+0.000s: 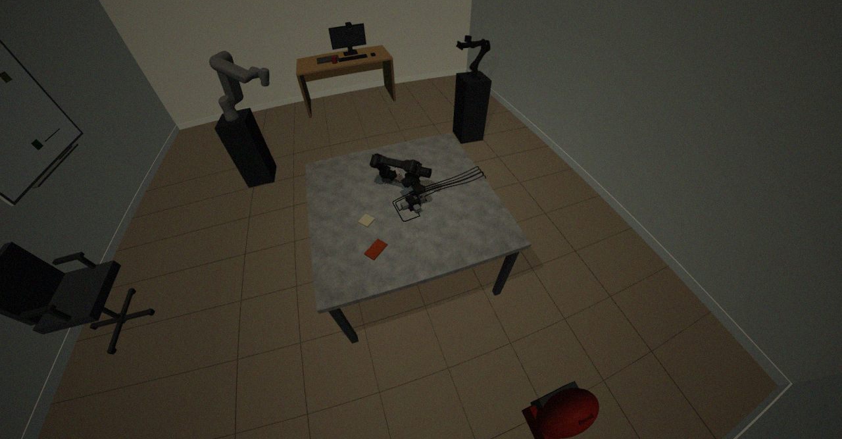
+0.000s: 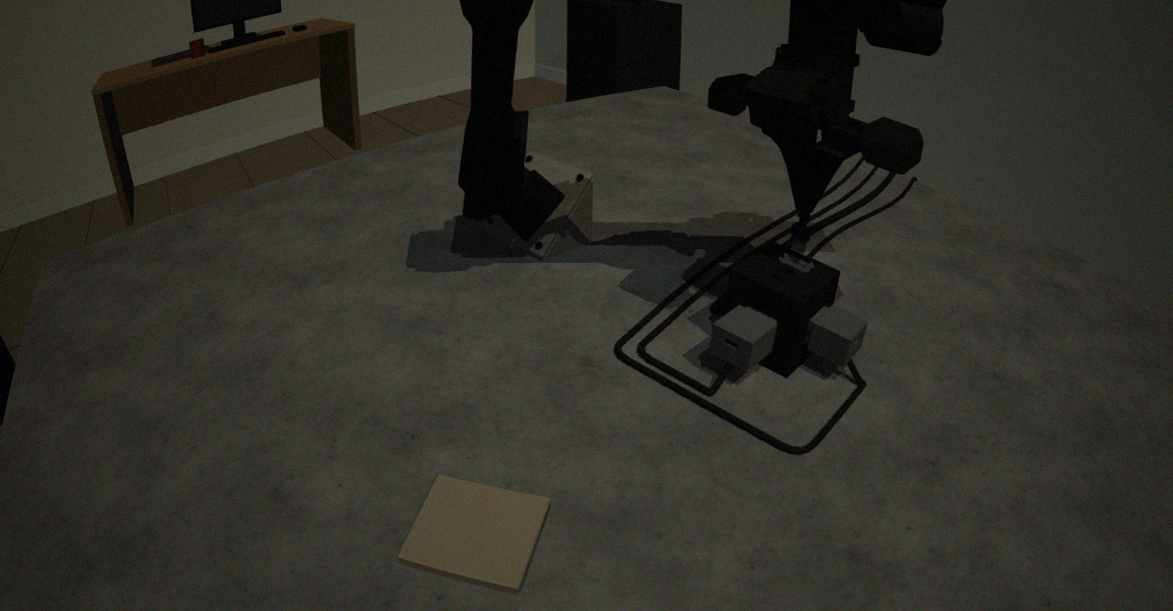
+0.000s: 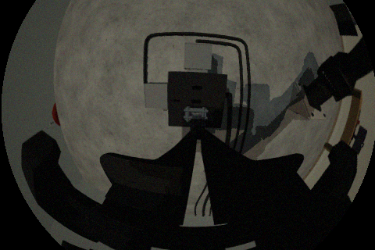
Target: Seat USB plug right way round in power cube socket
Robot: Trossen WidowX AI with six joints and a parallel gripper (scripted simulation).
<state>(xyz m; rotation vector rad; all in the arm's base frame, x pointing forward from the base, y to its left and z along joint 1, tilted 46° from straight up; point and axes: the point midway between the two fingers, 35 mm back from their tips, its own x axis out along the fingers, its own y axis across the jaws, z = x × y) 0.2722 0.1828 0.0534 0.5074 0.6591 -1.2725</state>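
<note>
Right now my gripper tip is 2 cm above the USB plug. Also, from my gripper tip: beige pad: 34 cm to the right, 12 cm below, 4 cm ahead.
</note>
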